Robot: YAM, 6 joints.
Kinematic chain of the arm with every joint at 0, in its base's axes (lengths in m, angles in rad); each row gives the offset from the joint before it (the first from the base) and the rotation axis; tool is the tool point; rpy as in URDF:
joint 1: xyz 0 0 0.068 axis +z
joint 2: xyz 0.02 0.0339 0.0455 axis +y
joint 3: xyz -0.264 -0.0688 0 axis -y
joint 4: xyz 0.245 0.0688 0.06 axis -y
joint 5: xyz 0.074 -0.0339 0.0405 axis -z
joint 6: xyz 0.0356 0 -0.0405 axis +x
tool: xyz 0 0 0 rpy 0 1.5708 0
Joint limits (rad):
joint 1: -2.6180..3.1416
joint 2: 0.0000..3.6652
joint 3: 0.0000..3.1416
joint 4: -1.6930..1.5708
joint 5: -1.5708..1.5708
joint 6: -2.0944..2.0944
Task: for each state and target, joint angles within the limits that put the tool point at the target. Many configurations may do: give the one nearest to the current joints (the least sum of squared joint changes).
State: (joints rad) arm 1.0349 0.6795 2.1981 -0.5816 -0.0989 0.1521
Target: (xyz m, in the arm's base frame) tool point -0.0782 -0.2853 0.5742
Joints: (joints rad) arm 1.3112 0.5244 2.3395 -0.5233 -0.0657 0.1521
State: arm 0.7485 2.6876 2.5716 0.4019 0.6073 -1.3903
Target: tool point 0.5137 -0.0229 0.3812
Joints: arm 0.0055 2.1567 2.0457 0.2665 0.8069 -1.3903
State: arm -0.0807 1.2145 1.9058 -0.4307 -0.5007 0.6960
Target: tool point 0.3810 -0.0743 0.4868
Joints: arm -0.2330 1.7210 1.9707 -0.3102 -0.4555 0.6960
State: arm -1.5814 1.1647 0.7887 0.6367 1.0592 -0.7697
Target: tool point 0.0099 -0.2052 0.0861
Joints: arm -1.3763 1.5745 0.2605 0.4705 0.9991 -0.7697
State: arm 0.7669 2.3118 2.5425 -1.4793 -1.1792 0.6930
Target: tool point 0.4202 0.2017 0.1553
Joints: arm 0.3784 2.5623 2.2511 -1.5736 -1.1307 0.6930
